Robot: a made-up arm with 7 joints. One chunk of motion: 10 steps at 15 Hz.
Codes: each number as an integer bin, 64 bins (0 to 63) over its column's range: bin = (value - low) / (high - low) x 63, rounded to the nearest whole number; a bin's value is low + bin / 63 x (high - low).
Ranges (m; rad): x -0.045..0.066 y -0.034..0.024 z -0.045..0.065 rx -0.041..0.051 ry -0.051..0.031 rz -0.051..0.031
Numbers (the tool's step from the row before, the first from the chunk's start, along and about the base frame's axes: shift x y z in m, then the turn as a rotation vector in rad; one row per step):
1: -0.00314 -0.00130 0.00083 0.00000 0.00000 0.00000
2: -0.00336 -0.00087 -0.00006 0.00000 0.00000 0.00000
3: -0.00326 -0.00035 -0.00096 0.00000 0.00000 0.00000
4: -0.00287 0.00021 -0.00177 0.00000 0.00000 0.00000
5: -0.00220 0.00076 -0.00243 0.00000 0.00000 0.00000
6: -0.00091 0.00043 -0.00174 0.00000 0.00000 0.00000
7: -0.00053 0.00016 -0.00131 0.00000 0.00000 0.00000
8: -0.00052 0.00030 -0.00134 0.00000 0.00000 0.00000
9: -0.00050 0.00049 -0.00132 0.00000 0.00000 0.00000
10: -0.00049 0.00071 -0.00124 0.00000 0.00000 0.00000
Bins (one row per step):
1: 24 36 26 28 39 39
2: 24 36 26 28 39 39
3: 24 37 25 28 39 39
4: 24 37 25 28 39 39
5: 24 38 24 28 39 39
6: 25 37 25 28 39 39
7: 25 37 25 28 39 39
8: 25 37 25 28 39 39
9: 25 37 25 28 39 39
10: 25 38 25 28 39 39

